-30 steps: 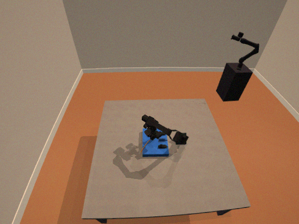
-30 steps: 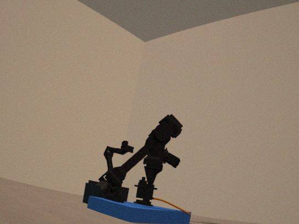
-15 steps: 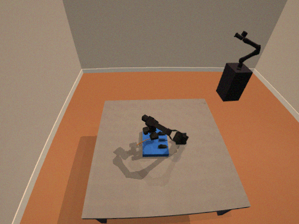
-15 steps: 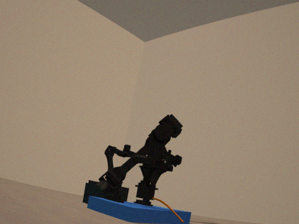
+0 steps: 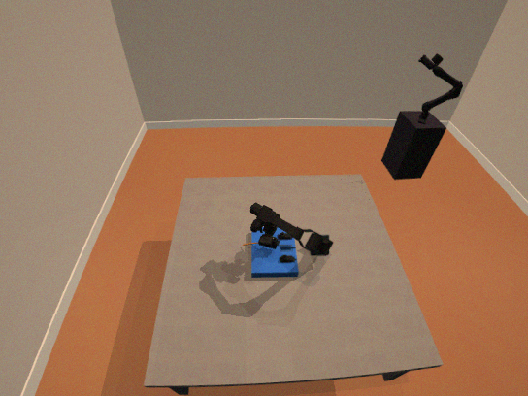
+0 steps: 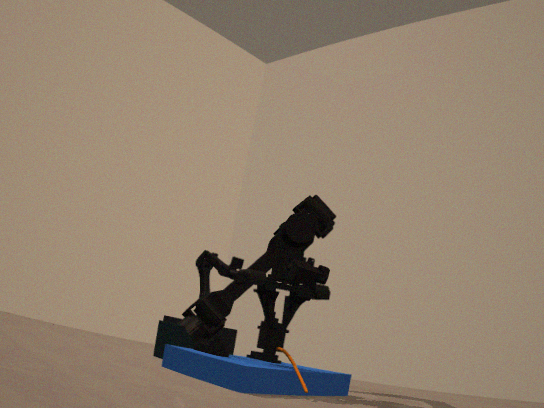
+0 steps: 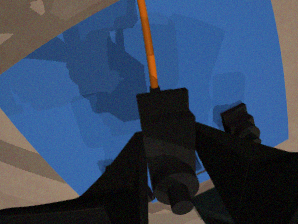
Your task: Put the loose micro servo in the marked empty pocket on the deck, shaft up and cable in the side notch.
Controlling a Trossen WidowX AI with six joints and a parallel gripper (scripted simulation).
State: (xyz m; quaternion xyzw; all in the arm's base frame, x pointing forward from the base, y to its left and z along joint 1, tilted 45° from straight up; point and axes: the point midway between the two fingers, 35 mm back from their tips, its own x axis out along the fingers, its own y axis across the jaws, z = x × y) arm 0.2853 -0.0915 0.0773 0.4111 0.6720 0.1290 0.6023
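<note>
Right now my gripper tip is 10 cm above the blue deck and 1 cm short of it.
</note>
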